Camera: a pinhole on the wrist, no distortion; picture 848 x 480 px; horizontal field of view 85.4 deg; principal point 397.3 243.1 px. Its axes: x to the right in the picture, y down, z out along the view. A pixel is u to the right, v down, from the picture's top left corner.
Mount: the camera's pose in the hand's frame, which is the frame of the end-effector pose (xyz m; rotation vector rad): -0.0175 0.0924 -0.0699 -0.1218 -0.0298 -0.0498
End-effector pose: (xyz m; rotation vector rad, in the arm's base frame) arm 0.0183 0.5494 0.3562 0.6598 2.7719 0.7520
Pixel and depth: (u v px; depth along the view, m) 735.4 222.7 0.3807
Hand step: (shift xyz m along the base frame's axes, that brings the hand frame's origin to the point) -0.0873 0.3390 -0.2327
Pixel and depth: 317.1 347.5 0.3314
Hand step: 0.2213 0.2320 -0.0966
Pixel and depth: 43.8 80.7 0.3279
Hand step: 0.3385 0.0032 -0.1876
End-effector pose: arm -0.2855 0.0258 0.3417 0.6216 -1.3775 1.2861
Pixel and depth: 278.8 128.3 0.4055
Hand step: -0.1251 -0.3402 -0.0791
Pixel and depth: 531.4 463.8 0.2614
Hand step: -0.2976 -0.0784 0.0023
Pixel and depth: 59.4 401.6 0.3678
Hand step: -0.2662 -0.2569 -0.3119
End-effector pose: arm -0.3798 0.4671 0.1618 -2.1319 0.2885 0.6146
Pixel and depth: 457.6 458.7 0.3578
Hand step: -0.1861 0.0376 -0.3548
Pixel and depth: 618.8 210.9 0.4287
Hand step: -0.0118 0.2358 -0.3465
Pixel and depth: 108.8 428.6 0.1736
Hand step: -0.2156 -0.0407 -0.1082
